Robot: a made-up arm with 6 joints.
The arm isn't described. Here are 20 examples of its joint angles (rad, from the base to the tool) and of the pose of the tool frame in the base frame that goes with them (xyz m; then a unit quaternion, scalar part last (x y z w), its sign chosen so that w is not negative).
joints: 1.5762 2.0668 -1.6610 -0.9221 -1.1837 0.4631
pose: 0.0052 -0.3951 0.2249 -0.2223 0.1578 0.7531 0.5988
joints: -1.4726 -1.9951 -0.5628 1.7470 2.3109 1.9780
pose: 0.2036 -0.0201 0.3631 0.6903 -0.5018 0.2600 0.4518
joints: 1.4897 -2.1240 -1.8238 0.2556 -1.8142 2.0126
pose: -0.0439 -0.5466 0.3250 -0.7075 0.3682 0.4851 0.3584
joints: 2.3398 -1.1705 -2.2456 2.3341 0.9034 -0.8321
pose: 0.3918 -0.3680 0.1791 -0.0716 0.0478 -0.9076 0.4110
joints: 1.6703 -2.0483 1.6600 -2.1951 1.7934 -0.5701
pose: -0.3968 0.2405 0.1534 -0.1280 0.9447 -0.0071 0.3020
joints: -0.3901 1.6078 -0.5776 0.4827 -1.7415 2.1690
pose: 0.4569 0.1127 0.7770 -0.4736 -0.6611 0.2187 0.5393
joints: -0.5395 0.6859 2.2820 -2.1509 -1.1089 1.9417
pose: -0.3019 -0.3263 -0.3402 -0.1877 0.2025 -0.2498 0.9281
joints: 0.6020 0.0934 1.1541 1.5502 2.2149 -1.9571
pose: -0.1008 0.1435 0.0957 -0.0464 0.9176 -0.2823 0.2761
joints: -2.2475 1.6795 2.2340 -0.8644 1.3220 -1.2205
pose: -0.2544 0.4081 0.2563 0.0152 -0.1347 0.3856 0.9127
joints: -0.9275 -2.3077 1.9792 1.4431 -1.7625 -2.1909
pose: -0.0250 -0.0861 0.4940 -0.2426 -0.8430 -0.3572 0.3208
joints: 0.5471 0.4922 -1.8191 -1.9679 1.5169 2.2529
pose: 0.3319 -0.0323 -0.2748 -0.4221 -0.4022 0.8122 0.0180
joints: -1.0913 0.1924 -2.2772 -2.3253 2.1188 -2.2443
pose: -0.3428 -0.1296 0.1697 -0.2102 0.3106 0.7182 0.5861
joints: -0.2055 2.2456 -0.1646 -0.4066 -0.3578 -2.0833
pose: -0.4892 0.0100 0.5716 0.4488 -0.3387 -0.7834 0.2649
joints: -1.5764 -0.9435 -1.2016 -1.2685 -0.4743 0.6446
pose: 0.9619 -0.1528 0.4186 0.1136 -0.9668 -0.1100 0.2008
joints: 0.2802 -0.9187 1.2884 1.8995 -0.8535 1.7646
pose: -0.0464 0.5062 0.5667 0.7959 -0.0628 0.0525 0.5999
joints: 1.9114 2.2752 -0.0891 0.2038 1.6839 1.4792
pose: 0.1198 0.2928 -0.2041 -0.3949 -0.6443 0.6381 0.1477
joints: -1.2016 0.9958 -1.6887 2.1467 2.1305 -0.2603
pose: 0.3156 0.2037 0.3817 0.4674 0.8536 0.0541 0.2237
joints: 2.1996 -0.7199 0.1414 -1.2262 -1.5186 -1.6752
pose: 0.0729 -0.3392 -0.2635 0.2975 0.8238 0.1952 0.4412
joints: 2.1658 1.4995 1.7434 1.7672 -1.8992 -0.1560
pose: -0.1301 -0.2958 0.0523 0.4988 0.8008 0.1893 0.2723
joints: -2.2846 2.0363 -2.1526 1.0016 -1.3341 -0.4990
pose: 0.7467 0.1560 -0.1849 0.0161 0.9596 0.2739 0.0630
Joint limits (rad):
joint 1: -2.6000..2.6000
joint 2: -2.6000..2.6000
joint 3: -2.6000..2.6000
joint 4: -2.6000..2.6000
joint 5: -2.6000..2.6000
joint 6: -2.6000..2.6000
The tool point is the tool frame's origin. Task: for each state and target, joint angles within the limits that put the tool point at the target. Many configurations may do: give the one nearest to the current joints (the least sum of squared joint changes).
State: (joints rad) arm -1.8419 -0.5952 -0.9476 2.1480 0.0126 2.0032
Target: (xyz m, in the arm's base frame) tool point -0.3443 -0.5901 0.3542
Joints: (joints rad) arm -2.3358 -1.5038 -1.6295 2.0760 0.5710 2.0491
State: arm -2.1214 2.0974 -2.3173 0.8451 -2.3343 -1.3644
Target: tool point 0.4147 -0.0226 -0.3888
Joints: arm -2.6000 2.5279 -2.0352 0.7984 -1.8014 -1.5378
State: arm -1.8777 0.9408 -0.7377 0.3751 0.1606 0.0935
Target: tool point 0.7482 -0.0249 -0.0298
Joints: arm -2.3114 0.9567 -1.0511 0.4524 0.1413 0.0583
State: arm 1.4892 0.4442 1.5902 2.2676 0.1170 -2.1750
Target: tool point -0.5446 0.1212 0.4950
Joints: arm 1.1093 0.3642 1.2825 2.1627 0.1516 -2.1377
